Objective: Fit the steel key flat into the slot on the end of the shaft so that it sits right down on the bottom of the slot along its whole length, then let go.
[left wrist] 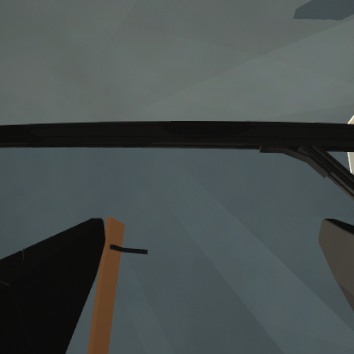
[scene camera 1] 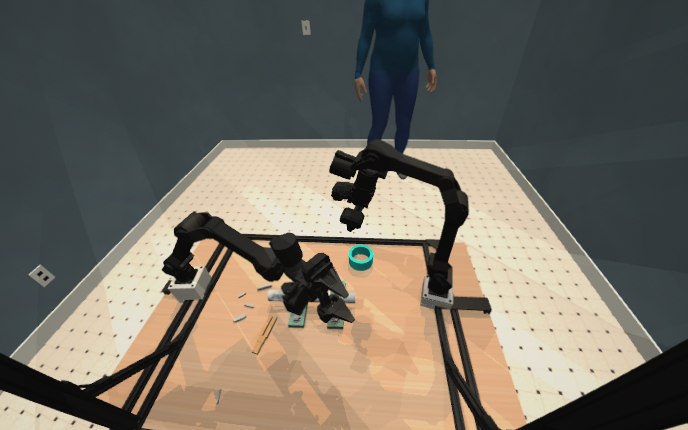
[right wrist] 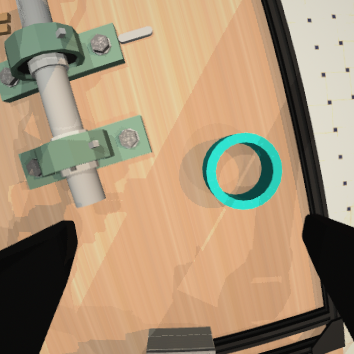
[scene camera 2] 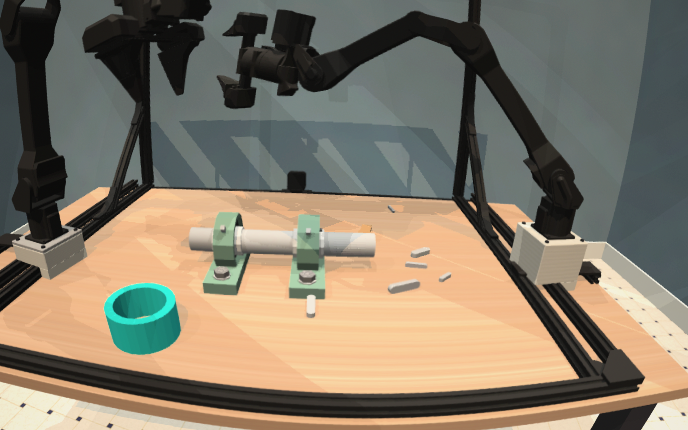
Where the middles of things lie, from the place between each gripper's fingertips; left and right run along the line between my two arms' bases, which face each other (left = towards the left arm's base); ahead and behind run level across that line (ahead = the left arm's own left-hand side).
The teal ring (scene camera 2: 158, 331) is 80 mm ahead of my right hand, 30 mm to the right of it and 270 mm below it. From my right hand the other things lie so: grey steel shaft (scene camera 2: 274, 242): 120 mm behind, 150 mm to the left, 250 mm below.
The grey steel shaft lies 220 mm ahead of my left hand, 150 mm to the left of it and 310 mm below it. From my left hand the other things lie so: teal ring (420 mm ahead, 20 mm to the right, 330 mm below).
